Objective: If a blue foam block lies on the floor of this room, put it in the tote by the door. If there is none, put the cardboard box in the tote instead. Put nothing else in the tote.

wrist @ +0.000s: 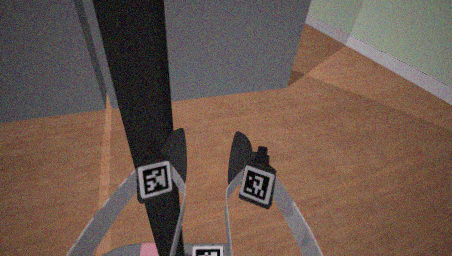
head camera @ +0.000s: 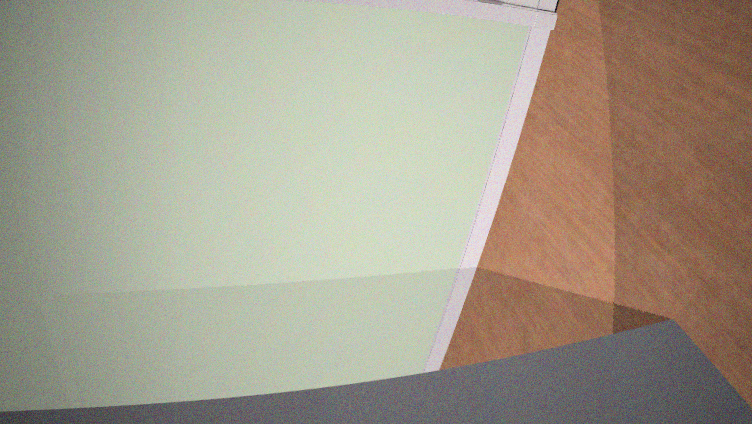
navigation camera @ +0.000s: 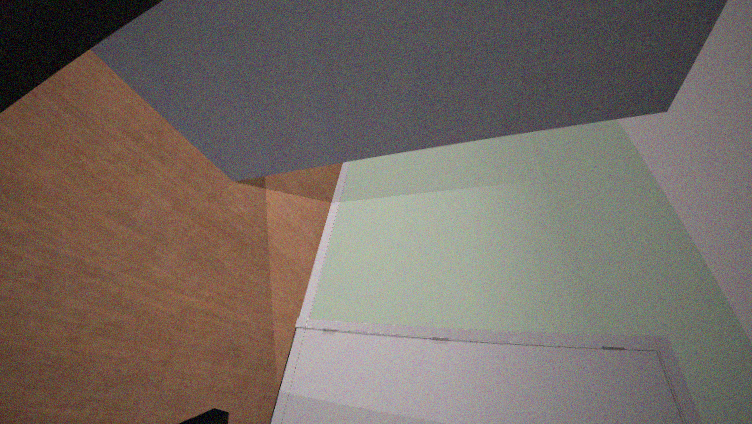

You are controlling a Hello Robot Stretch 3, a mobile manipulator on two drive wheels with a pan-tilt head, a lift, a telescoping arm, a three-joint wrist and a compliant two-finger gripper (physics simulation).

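Frame: origin at the robot's base, x ahead, y left, z up, level; millimetres.
Seen in the pictures: gripper, fingertip midpoint: (wrist: 209,148).
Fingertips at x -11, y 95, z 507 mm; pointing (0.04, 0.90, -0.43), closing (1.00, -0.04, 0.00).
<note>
A point is followed by its place in that frame.
My gripper (wrist: 209,148) @[x -11, y 95, z 507 mm] is open, with bare wood floor showing between its fingertips. It hangs above the floor in front of a grey panelled surface. No blue foam block and no cardboard box show in these views. The white door (navigation camera: 473,381) @[x 1566, y 621, z 1196 mm] stands at the bottom of the navigation view. A small black shape (navigation camera: 211,416) @[x 1152, y 165, z 64 mm] pokes in at that view's bottom edge, on the floor side of the door; too little of it shows to tell whether it is the tote.
A large grey block-like piece (head camera: 579,379) @[x 339, y 1055, z 444 mm] (navigation camera: 394,79) @[x 137, y 995, z 1049 mm] (wrist: 235,50) @[x 116, y 990, z 237 mm] stands on the wood floor (head camera: 684,158) @[x 759, y 766, z 1 mm] (navigation camera: 157,263) @[x 492, y 519, z 1 mm] (wrist: 350,200) @[x 479, y 363, z 0 mm] near the pale green wall (head camera: 315,158) @[x 1357, y 1395, z 775 mm] (navigation camera: 447,252) @[x 1366, y 1365, z 1069 mm] (wrist: 410,30) @[x 1338, y 1460, z 280 mm]. A black post (wrist: 135,60) crosses the wrist view. Black fills the navigation view's top left corner.
</note>
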